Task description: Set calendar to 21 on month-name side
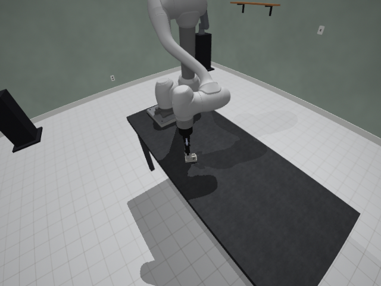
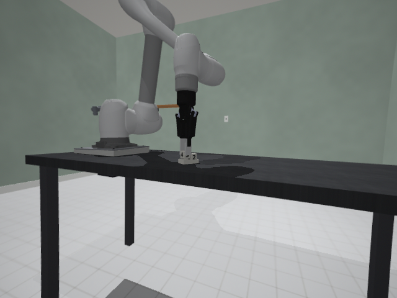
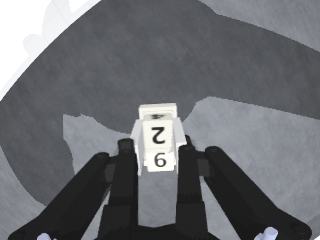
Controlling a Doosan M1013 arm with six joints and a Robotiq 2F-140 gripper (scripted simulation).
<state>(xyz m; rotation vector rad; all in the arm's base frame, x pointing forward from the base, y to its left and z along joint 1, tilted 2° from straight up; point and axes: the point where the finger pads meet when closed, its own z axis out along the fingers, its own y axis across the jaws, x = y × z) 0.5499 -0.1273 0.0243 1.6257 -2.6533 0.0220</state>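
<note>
Right now my hand is 2 cm short of the cube, 3 cm to the right of it and 4 cm above it. Also, from my hand: white tray 1 cm ahead, 2 cm to the left, 6 cm below.
</note>
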